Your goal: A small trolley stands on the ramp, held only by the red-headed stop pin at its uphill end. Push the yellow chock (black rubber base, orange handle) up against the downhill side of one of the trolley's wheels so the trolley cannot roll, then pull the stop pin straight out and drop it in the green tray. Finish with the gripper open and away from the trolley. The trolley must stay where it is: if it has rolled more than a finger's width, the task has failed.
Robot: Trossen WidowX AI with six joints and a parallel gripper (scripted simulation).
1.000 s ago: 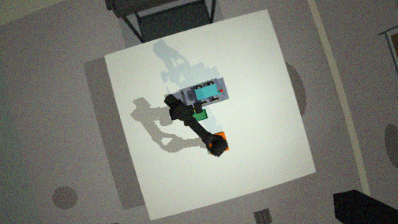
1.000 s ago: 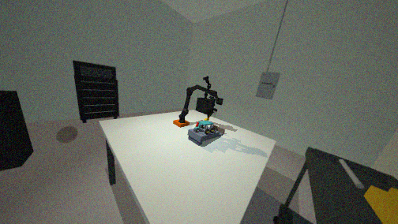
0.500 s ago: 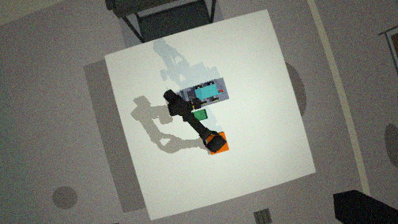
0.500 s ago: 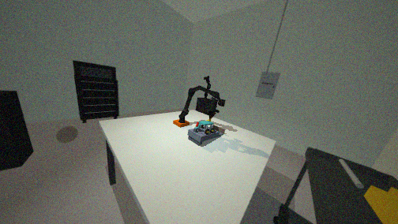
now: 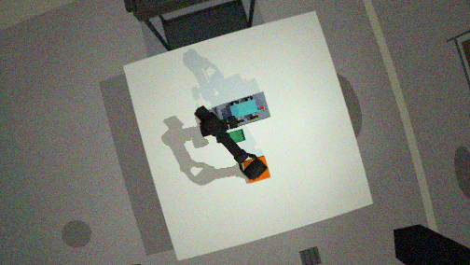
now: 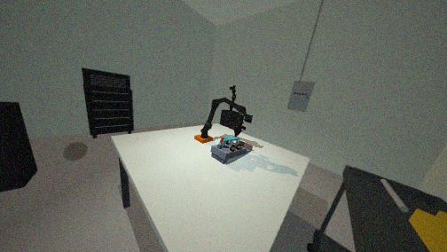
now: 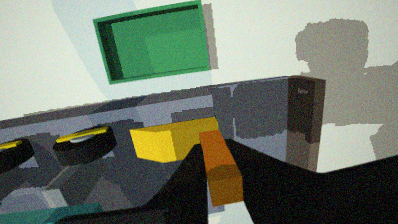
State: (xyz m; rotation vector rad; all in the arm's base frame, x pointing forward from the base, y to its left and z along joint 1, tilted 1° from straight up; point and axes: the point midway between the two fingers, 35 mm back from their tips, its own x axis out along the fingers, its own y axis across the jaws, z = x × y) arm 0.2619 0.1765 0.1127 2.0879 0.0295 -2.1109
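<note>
My gripper tip is 70 mm short of the red-headed stop pin, 240 mm to the left of it and 10 mm below it. Also, from my gripper tip: yellow chock 20 mm to the right, 10 mm below; green tray 70 mm behind, 60 mm to the right, 130 mm below; brown ramp lip 40 mm ahead, 120 mm to the left, 90 mm below.
</note>
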